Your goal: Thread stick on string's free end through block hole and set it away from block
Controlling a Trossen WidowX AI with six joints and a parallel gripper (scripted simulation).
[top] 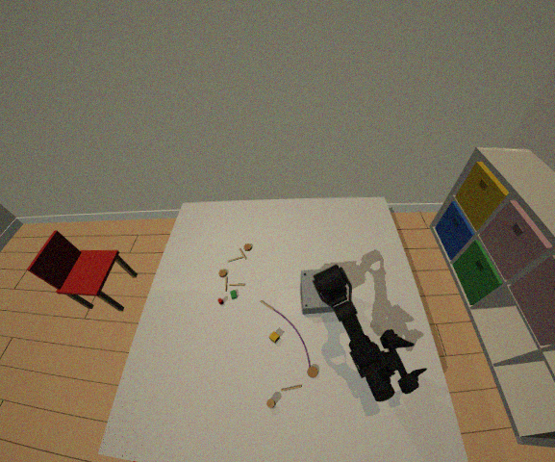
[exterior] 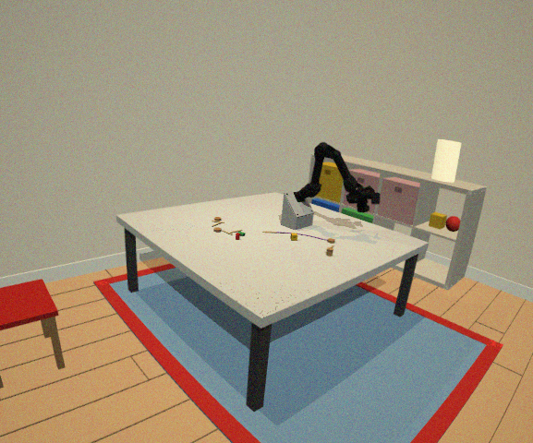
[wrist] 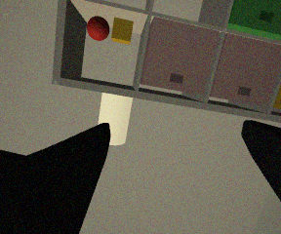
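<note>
The round wooden button lies 340 mm ahead of my gripper tip and 190 mm below it. The rest, counted from my gripper tip: wooden cylinder 490 mm ahead, 110 mm to the left, 180 mm below; then yellow-brown wooden block 480 mm ahead, 130 mm to the right, 180 mm below; then green cube 680 mm ahead, 330 mm to the right, 190 mm below.
</note>
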